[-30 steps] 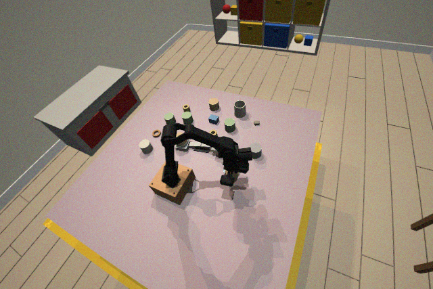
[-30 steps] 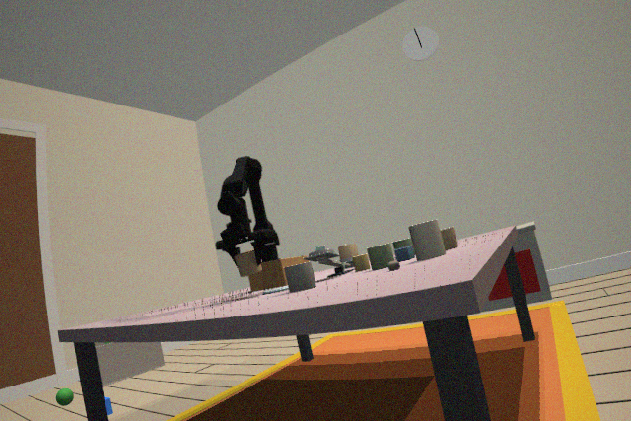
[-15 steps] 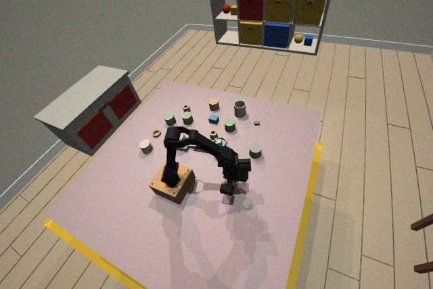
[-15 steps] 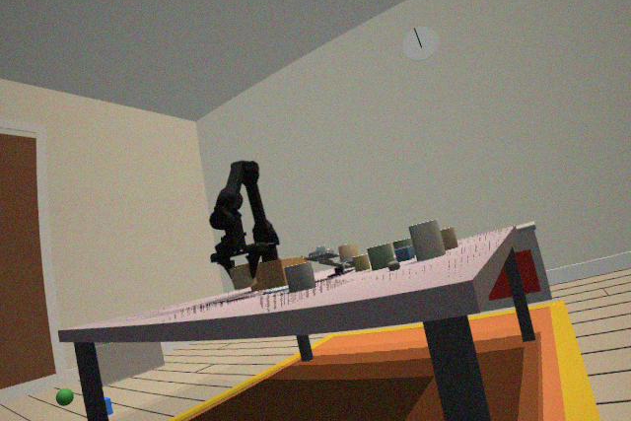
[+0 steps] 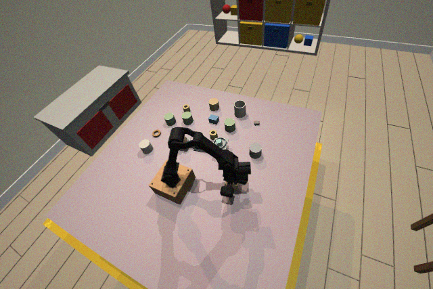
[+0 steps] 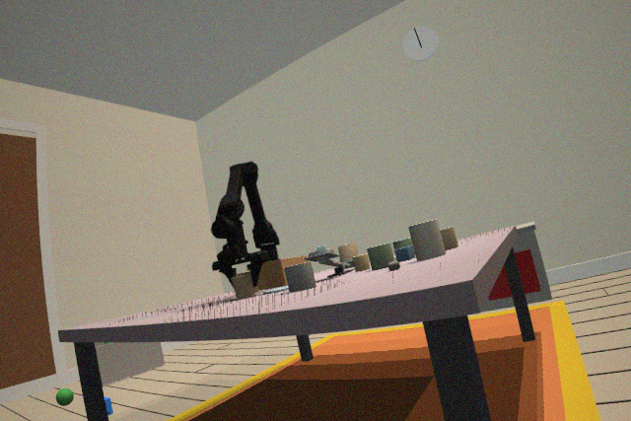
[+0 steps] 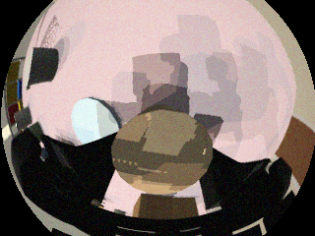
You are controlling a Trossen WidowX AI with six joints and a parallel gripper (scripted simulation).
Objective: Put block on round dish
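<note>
Right now my gripper tip is 9 cm short of the pale blue round dish, 6 cm to the right of it and 2 cm above it. Round my gripper tip: dark block (47 cm ahead, 10 cm to the left, 2 cm below); grey cylinder (27 cm ahead, 1 cm to the left, 1 cm above); cream cylinder (62 cm to the left, 6 cm behind, 1 cm above).
</note>
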